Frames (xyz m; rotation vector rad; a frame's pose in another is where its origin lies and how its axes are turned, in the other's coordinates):
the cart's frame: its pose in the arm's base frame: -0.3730 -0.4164 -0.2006 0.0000 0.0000 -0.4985
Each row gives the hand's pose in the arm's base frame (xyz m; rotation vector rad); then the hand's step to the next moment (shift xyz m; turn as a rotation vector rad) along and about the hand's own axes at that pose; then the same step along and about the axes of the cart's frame.
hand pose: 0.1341 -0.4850 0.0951 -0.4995 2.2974 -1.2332
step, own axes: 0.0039 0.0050 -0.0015 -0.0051 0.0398 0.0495
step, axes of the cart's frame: -0.0047 -0.0007 -0.0044 0.0298 0.0054 -0.0560
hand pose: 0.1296 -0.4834 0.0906 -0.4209 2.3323 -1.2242
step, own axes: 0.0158 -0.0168 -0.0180 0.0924 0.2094 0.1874
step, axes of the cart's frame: -0.0173 -0.0144 0.0187 0.0371 -0.0434 -0.2903
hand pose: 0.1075 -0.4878 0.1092 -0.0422 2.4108 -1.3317
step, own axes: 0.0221 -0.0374 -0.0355 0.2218 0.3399 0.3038
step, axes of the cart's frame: -0.0356 -0.0153 0.0406 0.0088 -0.1151 -0.4937
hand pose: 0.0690 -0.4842 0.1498 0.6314 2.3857 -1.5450
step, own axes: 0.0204 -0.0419 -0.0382 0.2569 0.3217 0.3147
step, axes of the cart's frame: -0.0436 0.0043 0.0414 -0.0223 -0.1414 -0.4980
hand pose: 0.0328 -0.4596 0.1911 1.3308 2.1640 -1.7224
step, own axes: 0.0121 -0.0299 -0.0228 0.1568 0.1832 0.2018
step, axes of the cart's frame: -0.0273 0.0145 0.0246 -0.0211 -0.0994 -0.2976
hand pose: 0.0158 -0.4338 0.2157 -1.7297 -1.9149 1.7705
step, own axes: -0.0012 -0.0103 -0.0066 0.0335 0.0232 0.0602
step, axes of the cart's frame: -0.0050 0.0044 0.0103 -0.0197 -0.0383 -0.0586
